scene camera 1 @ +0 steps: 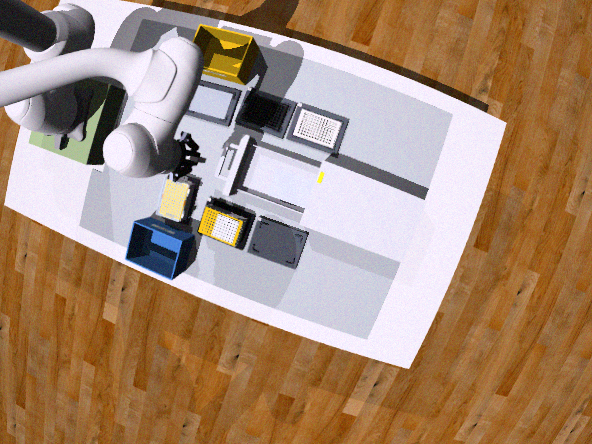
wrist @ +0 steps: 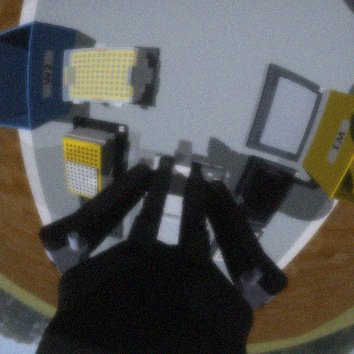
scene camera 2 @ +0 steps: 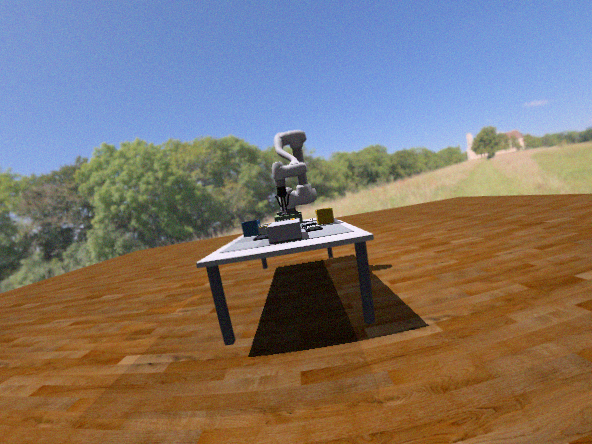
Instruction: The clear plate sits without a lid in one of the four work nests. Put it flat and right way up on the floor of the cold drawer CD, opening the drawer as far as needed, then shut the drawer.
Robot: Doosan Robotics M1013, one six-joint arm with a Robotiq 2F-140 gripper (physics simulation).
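Where they show: gripper, fingertip midpoint: [scene camera 1: 201, 159] [wrist: 182, 151] [scene camera 2: 285, 214]; arm's base, link origin: [scene camera 1: 68, 112] [scene camera 2: 289, 213].
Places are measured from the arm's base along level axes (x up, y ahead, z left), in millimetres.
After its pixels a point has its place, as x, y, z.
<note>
My gripper [scene camera 1: 202, 160] @(18, 539, -76) [scene camera 2: 283, 210] @(18, 539, -76) [wrist: 182, 151] @(18, 539, -76) is shut and empty, with its fingertips close together. In scene camera 1 it appears left of the drawer handle [scene camera 1: 226, 162]; its exact height is hard to tell. The cold drawer [scene camera 1: 237, 167] @(-17, 642, -80) stands well open from its pale housing [scene camera 1: 365, 210] @(-8, 1028, -121) [scene camera 2: 285, 231] @(-50, 1188, -141). Its inside is washed out by light, and I cannot make out the clear plate's outline there with certainty. In the wrist view the fingers cover much of the drawer. A dark grey work nest [scene camera 1: 279, 242] @(-98, 801, -284) holds no plate.
A yellow-and-white box [scene camera 1: 222, 226] @(-33, 628, -263) [wrist: 82, 167] @(-34, 609, -259), a yellow rack [scene camera 1: 175, 199] @(-33, 461, -215) [wrist: 102, 75] @(-33, 450, -203) and a blue bin [scene camera 1: 157, 250] @(-107, 394, -413) [wrist: 45, 75] @(-32, 437, -317) stand on one side. A grey frame [scene camera 1: 231, 111] @(-99, 564, 89) [wrist: 260, 110] @(-98, 491, 50), black plate [scene camera 1: 266, 112] @(-85, 678, 103) [wrist: 265, 190] @(-85, 646, 101), white plate [scene camera 1: 318, 129] @(-95, 845, 83) and yellow bin [scene camera 1: 227, 52] @(-106, 500, 286) [wrist: 332, 142] @(-49, 506, 193) stand opposite.
</note>
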